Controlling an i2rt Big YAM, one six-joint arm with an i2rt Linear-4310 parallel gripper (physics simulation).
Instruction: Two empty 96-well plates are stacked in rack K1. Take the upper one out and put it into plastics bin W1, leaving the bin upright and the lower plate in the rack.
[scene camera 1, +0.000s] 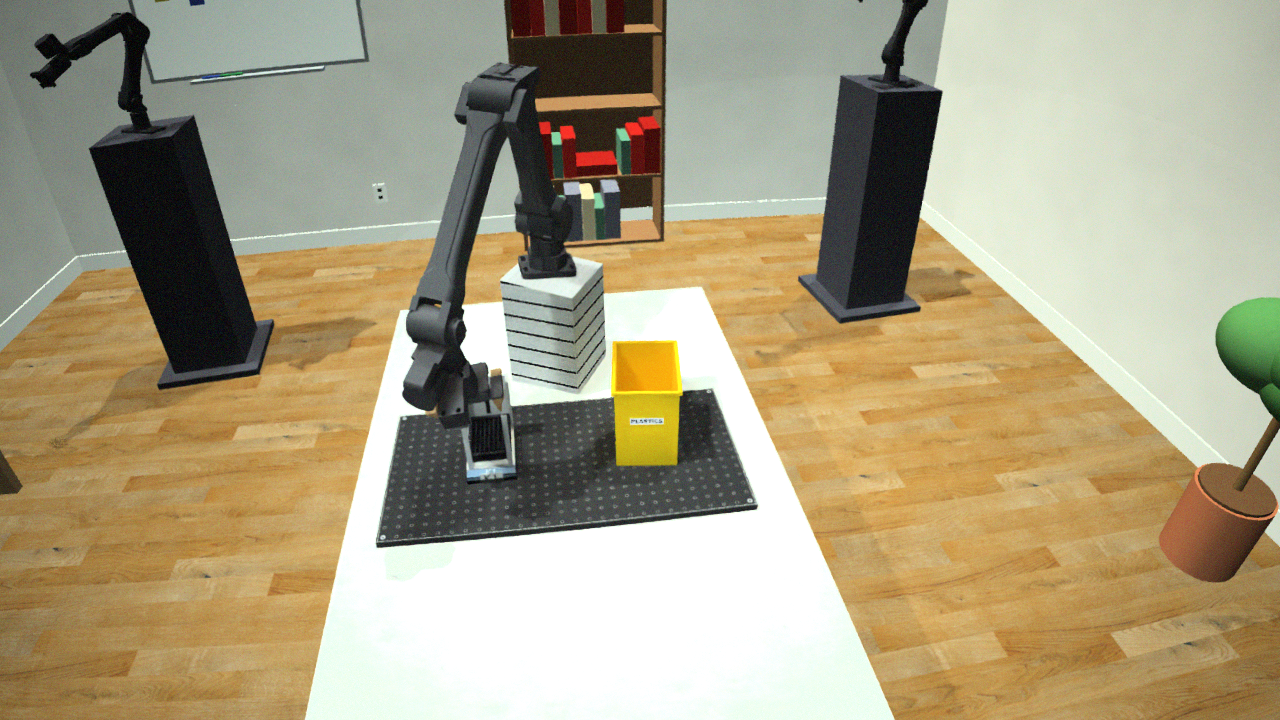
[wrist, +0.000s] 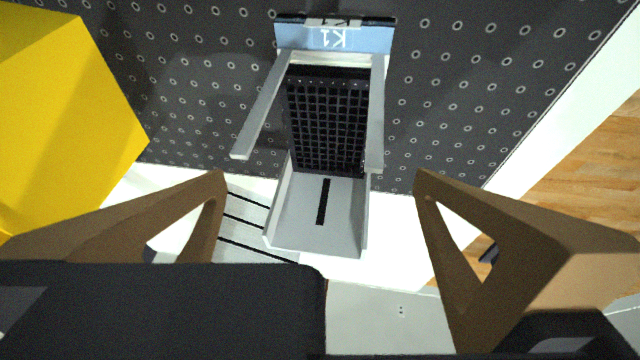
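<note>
Rack K1 (scene camera 1: 508, 471) (wrist: 287, 37) stands on the left part of the black perforated board, its blue label strip at the front. A black 96-well plate (scene camera 1: 488, 437) (wrist: 327, 127) lies in it between two grey side rails, well grid facing up. The lower plate cannot be told apart from it. My gripper (scene camera 1: 465, 394) (wrist: 320, 178) is open and empty, above and behind the plate in the scene view. In the wrist view its tan fingers stand wide, to either side of the rack. The yellow plastics bin W1 (scene camera 1: 646, 438) (wrist: 65, 115) stands upright right of the rack in the scene view.
The black board (scene camera 1: 572, 510) (wrist: 450, 65) lies on the white table (scene camera 1: 590, 617). A white pedestal with black stripes (scene camera 1: 553, 335) (wrist: 245, 215) carries the arm's base behind the board. The bin's open rim rises well above the board.
</note>
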